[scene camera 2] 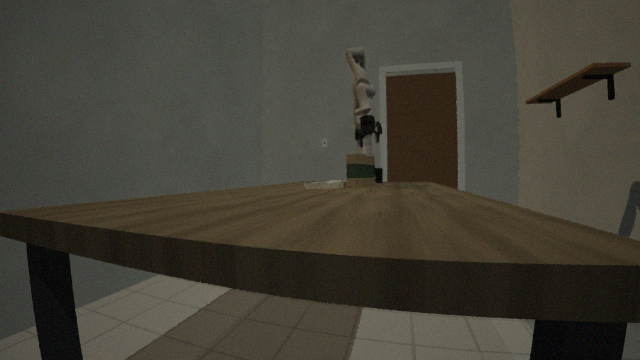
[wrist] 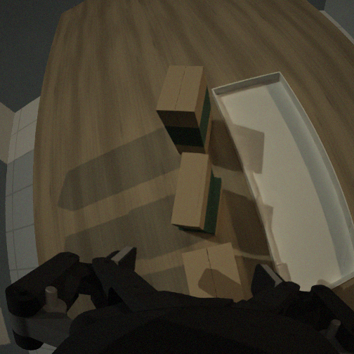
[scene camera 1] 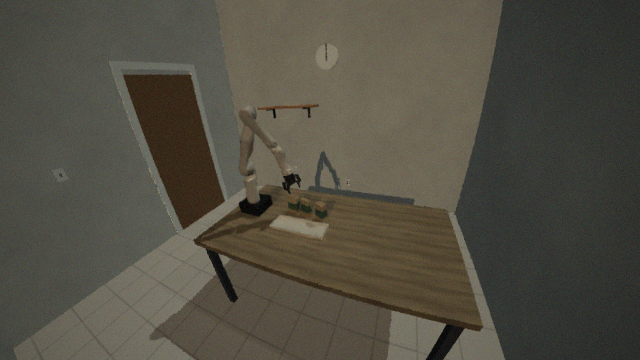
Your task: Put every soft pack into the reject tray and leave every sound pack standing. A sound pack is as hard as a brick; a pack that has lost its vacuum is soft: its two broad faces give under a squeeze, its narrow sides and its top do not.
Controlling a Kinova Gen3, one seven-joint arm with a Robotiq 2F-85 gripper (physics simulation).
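Pixels of known places: gripper, fingertip midpoint: (scene camera 2: pixel 368 144) (scene camera 1: pixel 295 190); arm's base, link origin: (scene camera 1: pixel 254 200).
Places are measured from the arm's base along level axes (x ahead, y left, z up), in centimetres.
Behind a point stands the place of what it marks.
Note:
Three tan packs with green bands stand upright in a row. The far pack (scene camera 1: pixel 321 210) @[y -10.2, x 58.4, z 2.0 cm] (wrist: pixel 182 92) and the middle pack (scene camera 1: pixel 305 206) @[y -3.5, x 44.7, z 0.0 cm] (wrist: pixel 191 190) are apart from my fingers. The near pack (scene camera 1: pixel 293 204) @[y -2.1, x 34.7, z 0.1 cm] (wrist: pixel 200 256) shows its top between the fingers in the wrist view, its lower part hidden by my gripper. In scene camera 2 the packs overlap. My gripper (scene camera 1: pixel 294 188) @[y 0.2, x 36.9, z 11.2 cm] (scene camera 2: pixel 369 143) @[y 0.2, x 36.9, z 11.2 cm] (wrist: pixel 194 270) is open and empty, above the near pack. The white reject tray (scene camera 1: pixel 295 226) @[y -17.0, x 40.1, z -8.8 cm] (scene camera 2: pixel 325 185) @[y -19.2, x 62.6, z -7.8 cm] (wrist: pixel 300 200) lies beside the row and holds no pack. Softness cannot be seen.
The wooden table (scene camera 1: pixel 380 245) @[y -28.1, x 98.5, z -9.1 cm] (scene camera 2: pixel 300 225) @[y -15.6, x 138.2, z -9.0 cm] (wrist: pixel 105 85) carries the row, the tray and the arm's black base (scene camera 1: pixel 256 205) @[y -7.6, x 5.9, z 0.4 cm]. The tray's raised rim runs close along one side of the row. A wall shelf (scene camera 1: pixel 288 107) (scene camera 2: pixel 580 82) is on the wall behind.

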